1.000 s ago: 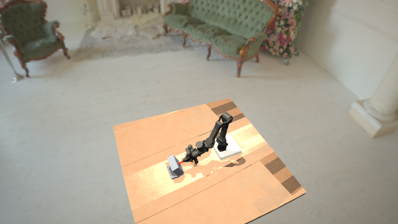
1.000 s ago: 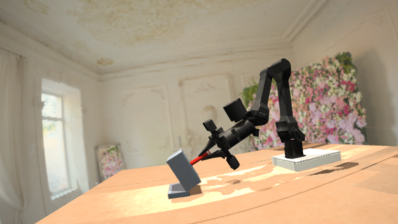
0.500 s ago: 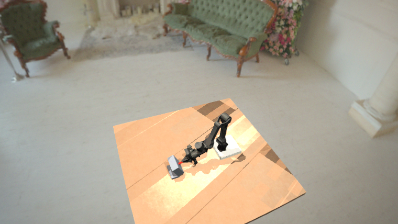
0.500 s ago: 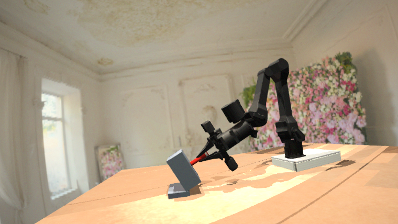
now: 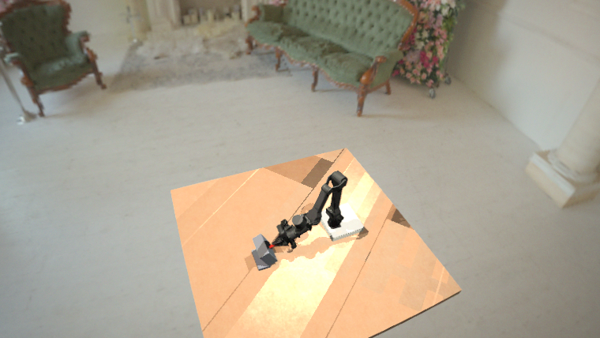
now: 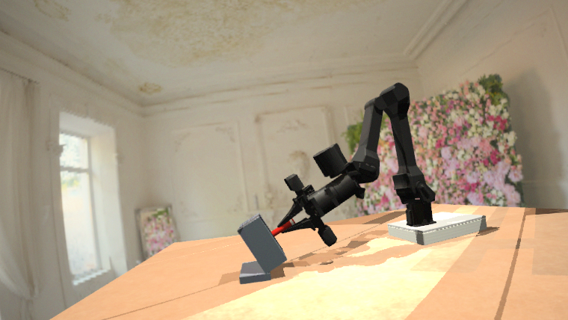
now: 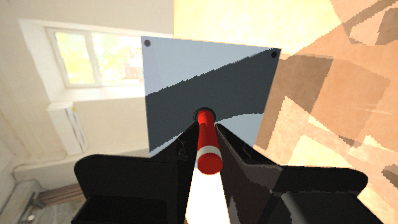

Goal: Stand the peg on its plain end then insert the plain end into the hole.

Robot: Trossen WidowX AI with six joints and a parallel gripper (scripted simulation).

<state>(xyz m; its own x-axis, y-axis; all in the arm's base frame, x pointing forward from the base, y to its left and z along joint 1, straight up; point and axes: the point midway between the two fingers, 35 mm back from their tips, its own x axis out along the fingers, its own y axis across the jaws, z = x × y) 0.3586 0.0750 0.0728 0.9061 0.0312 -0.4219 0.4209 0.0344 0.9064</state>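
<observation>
Now: the red peg 20 mm behind my gripper tip and 10 mm above it. Also, from my gripper tip: grey sloped panel (40 mm ahead, 20 mm below); then grey foot (70 mm ahead, 90 mm below).
</observation>
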